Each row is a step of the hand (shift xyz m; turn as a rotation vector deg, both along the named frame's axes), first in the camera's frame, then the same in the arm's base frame.
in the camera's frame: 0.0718 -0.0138 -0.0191 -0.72 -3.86 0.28
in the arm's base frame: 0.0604 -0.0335 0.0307 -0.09 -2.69 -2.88
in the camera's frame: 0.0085 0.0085 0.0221 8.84 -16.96 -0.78
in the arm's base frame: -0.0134 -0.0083 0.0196 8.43 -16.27 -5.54
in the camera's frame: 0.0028 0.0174 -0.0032 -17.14 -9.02 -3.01
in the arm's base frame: 0.0017 0.0133 0.0119 -6.68 2.52 -18.25
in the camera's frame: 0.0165 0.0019 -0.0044 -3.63 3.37 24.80
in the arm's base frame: 0.0131 -0.0039 0.0104 -22.11 -7.96 9.34
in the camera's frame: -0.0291 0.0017 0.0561 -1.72 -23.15 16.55
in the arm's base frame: -0.0618 -0.0129 0.0036 -10.63 -24.56 -9.83
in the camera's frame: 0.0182 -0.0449 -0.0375 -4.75 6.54 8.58
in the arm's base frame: 0.0469 -0.0234 -0.0317 -10.55 2.84 4.44
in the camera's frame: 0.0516 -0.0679 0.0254 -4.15 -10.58 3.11
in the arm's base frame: 0.0212 -0.0864 -0.0006 -3.40 -7.52 -8.41
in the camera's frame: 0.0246 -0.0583 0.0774 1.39 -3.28 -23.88
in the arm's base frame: -0.0373 -0.0924 0.0079 20.03 8.59 -10.40
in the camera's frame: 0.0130 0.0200 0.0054 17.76 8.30 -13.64
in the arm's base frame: 0.0007 0.0064 0.0236 20.20 4.79 11.80
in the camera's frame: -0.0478 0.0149 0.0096 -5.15 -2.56 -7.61
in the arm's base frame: -0.0386 0.0281 -0.0179 3.22 4.15 -7.96
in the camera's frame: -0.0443 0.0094 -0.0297 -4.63 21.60 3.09
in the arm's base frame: -0.0049 0.0416 -0.0343 -8.37 16.69 12.21
